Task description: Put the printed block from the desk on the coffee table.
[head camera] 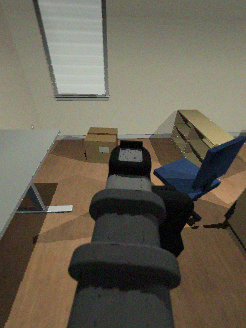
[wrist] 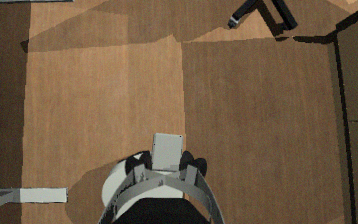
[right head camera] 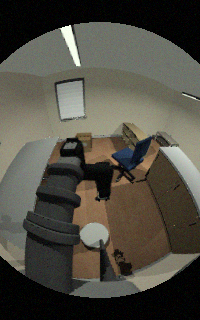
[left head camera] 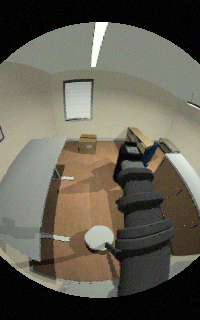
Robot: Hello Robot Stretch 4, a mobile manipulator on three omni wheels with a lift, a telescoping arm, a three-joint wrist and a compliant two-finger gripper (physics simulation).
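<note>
My gripper [wrist: 167, 163] is shut on a pale grey rectangular block [wrist: 167, 146], the printed block, held upright between the dark fingertips above the floor in the wrist view. In the right head view the gripper [right head camera: 102, 198] hangs small and dark below the wrist; the block is not clear there. The desk [head camera: 17, 165] [left head camera: 27, 175] [right head camera: 30, 167] has a grey top and stands on the left. A low grey-brown table [left head camera: 169, 145] [right head camera: 167, 139], which may be the coffee table, stands far back on the right, partly behind the white-topped cabinet.
The cabinet [left head camera: 186, 172] [right head camera: 179, 162] runs along the right. A blue chair [head camera: 217, 162] [right head camera: 125, 158] stands ahead to the right, by a wooden shelf unit [head camera: 202, 125]. A cardboard box [head camera: 100, 145] [left head camera: 87, 144] is by the back wall. Desk feet [head camera: 59, 209] [wrist: 45, 195] reach over the floor.
</note>
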